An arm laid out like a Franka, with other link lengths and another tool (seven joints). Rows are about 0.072 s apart.
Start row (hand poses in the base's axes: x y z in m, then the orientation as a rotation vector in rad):
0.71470, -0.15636, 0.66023, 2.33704, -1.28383, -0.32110
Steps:
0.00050, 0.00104, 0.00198, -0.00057, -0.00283, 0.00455
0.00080, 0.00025, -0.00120, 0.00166, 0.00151, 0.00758
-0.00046, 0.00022, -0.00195, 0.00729, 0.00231, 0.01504
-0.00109, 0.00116, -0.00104, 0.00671, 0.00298, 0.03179
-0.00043, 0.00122, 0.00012, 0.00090, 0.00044, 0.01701
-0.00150, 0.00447, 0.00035, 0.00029, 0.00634, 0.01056
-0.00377, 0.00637, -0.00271, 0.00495, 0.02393, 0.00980
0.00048, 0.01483, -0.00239, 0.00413, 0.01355, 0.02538
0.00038, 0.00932, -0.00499, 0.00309, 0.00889, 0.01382
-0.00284, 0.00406, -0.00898, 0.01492, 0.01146, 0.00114
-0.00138, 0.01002, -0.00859, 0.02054, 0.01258, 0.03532
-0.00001, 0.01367, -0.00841, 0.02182, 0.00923, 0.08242
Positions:
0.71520, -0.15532, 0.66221, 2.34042, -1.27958, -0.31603
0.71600, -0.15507, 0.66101, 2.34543, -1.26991, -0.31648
0.71554, -0.15485, 0.65906, 2.35893, -1.25148, -0.31941
0.71445, -0.15369, 0.65802, 2.38059, -1.21207, -0.31731
0.71402, -0.15247, 0.65814, 2.39017, -1.19107, -0.31300
0.71252, -0.14800, 0.65849, 2.39319, -1.17528, -0.31717
0.70875, -0.14163, 0.65578, 2.39209, -1.15308, -0.34499
0.70923, -0.12680, 0.65339, 2.40215, -1.11608, -0.35503
0.70961, -0.11748, 0.64840, 2.40750, -1.09529, -0.36275
0.70677, -0.11342, 0.63942, 2.41603, -1.08988, -0.38518
0.70539, -0.10340, 0.63083, 2.44406, -1.04128, -0.40119
0.70538, -0.08973, 0.62242, 2.49245, -0.93344, -0.39829

